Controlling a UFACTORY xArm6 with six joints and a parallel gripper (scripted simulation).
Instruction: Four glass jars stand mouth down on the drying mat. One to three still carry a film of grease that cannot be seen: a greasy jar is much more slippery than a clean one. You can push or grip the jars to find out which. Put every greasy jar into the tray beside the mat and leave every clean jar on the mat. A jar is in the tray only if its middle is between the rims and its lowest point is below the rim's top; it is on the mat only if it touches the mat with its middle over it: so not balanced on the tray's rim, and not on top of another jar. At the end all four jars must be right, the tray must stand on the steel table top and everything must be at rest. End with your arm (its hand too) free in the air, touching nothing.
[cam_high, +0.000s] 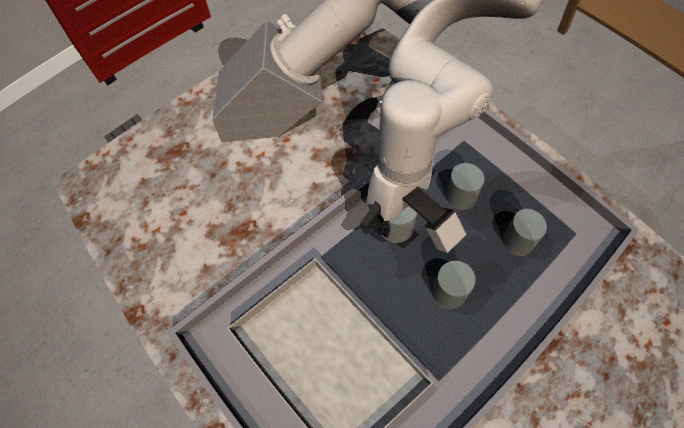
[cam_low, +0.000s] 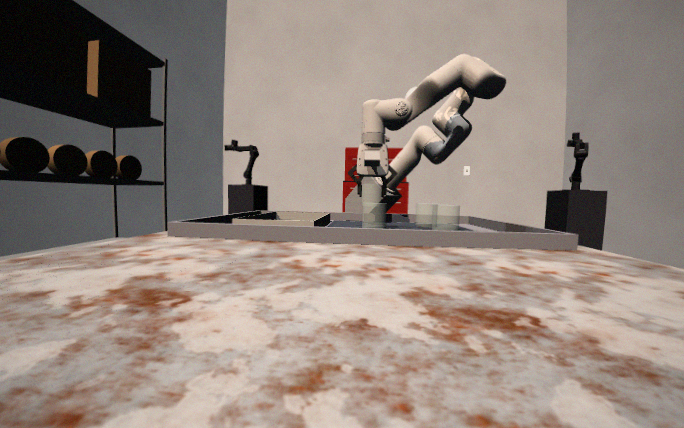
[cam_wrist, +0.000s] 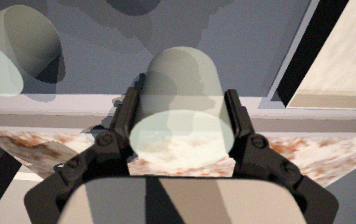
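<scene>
My hand is 230 mm to the left of the tray, 120 mm short of it and 100 mm above it. Round my hand: dark drying mat (100 mm below, 90 mm to the left, 80 mm ahead).
</scene>
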